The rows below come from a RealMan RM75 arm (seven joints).
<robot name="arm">
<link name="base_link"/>
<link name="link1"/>
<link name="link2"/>
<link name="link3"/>
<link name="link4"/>
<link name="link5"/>
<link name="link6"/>
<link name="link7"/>
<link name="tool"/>
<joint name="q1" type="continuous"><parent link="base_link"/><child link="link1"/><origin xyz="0.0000 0.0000 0.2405" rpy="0.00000 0.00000 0.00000"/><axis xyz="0 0 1"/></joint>
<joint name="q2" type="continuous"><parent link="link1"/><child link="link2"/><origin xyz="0.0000 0.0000 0.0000" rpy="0.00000 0.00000 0.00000"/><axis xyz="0 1 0"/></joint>
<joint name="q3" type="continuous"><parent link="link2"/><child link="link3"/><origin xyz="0.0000 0.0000 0.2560" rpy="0.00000 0.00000 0.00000"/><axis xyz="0 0 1"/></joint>
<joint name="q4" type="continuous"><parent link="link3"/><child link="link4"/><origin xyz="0.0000 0.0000 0.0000" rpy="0.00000 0.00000 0.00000"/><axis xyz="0 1 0"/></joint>
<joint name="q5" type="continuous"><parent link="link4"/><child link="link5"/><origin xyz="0.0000 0.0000 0.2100" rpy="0.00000 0.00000 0.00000"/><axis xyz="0 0 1"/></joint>
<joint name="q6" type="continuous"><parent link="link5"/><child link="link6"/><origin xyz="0.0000 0.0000 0.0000" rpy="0.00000 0.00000 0.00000"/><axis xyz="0 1 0"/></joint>
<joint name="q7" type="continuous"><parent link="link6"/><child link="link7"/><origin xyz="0.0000 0.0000 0.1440" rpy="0.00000 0.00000 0.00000"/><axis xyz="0 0 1"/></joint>
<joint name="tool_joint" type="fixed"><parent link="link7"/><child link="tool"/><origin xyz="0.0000 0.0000 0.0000" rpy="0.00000 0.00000 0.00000"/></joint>
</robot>
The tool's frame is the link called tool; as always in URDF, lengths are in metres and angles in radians. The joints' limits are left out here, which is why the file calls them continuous.
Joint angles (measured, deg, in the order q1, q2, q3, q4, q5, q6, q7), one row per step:
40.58 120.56 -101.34 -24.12 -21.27 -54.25 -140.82
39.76 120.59 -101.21 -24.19 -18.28 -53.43 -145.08
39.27 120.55 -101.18 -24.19 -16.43 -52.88 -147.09
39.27 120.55 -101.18 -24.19 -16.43 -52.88 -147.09
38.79 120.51 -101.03 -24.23 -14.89 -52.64 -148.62
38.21 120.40 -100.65 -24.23 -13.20 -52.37 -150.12
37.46 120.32 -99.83 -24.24 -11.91 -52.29 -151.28
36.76 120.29 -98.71 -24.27 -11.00 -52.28 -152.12
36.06 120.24 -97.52 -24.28 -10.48 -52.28 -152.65
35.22 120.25 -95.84 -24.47 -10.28 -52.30 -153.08
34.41 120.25 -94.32 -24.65 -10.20 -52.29 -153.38
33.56 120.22 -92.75 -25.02 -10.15 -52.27 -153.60
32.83 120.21 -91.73 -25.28 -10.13 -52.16 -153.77
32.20 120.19 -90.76 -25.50 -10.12 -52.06 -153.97
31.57 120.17 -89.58 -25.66 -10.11 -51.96 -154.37
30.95 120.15 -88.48 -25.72 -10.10 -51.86 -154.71
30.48 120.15 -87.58 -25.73 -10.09 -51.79 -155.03
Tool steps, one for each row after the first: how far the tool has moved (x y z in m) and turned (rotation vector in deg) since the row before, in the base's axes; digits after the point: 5 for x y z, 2 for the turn. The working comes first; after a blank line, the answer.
Tool pose at each row, in the base's axes (x y z in m, rotation vector in deg; the steps are taken from these numbers as rounded here):
0.14652 0.39801 -0.07650 -16.42 -126.40 -44.98
0.15305 0.40065 -0.07187 -15.48 -125.42 -49.54
0.15773 0.40230 -0.06887 -15.61 -124.78 -52.06
0.15773 0.40230 -0.06887 -15.61 -124.78 -52.06
0.16169 0.40344 -0.06571 -15.85 -123.98 -54.08
0.16724 0.40509 -0.06117 -16.49 -122.93 -56.48
0.17387 0.40625 -0.05586 -17.44 -121.64 -58.86
0.18007 0.40734 -0.05041 -18.49 -120.24 -61.03
0.18655 0.40802 -0.04523 -19.59 -119.00 -62.95
0.19339 0.40859 -0.03903 -20.76 -117.45 -65.05
0.20013 0.40867 -0.03349 -21.88 -116.10 -66.91
0.20654 0.40876 -0.02722 -22.92 -114.61 -68.76
0.21214 0.40811 -0.02324 -23.80 -113.69 -70.13
0.21723 0.40759 -0.01941 -24.53 -112.85 -71.42
0.22301 0.40715 -0.01494 -25.21 -111.94 -73.03
0.22915 0.40634 -0.01093 -25.99 -111.13 -74.56
0.23406 0.40560 -0.00783 -26.60 -110.48 -75.80

0.00653 0.00264 0.00463 3.55 -0.71 -0.94
0.00468 0.00165 0.00300 1.79 -0.23 -0.98
0.00000 0.00000 0.00000 0.00 0.00 0.00
0.00396 0.00114 0.00316 1.49 0.08 -0.84
0.00555 0.00165 0.00454 1.69 0.22 -1.24
0.00663 0.00116 0.00531 1.67 0.47 -1.42
0.00620 0.00109 0.00545 1.55 0.63 -1.39
0.00648 0.00068 0.00518 1.32 0.57 -1.37
0.00684 0.00057 0.00620 1.53 0.74 -1.46
0.00674 0.00008 0.00554 1.31 0.63 -1.37
0.00641 0.00009 0.00627 1.39 0.70 -1.30
0.00560 -0.00065 0.00398 0.91 0.38 -1.08
0.00509 -0.00052 0.00383 0.87 0.30 -0.97
0.00578 -0.00044 0.00447 1.09 0.18 -1.09
0.00614 -0.00081 0.00401 0.96 0.15 -1.14
0.00491 -0.00074 0.00310 0.77 0.10 -0.91

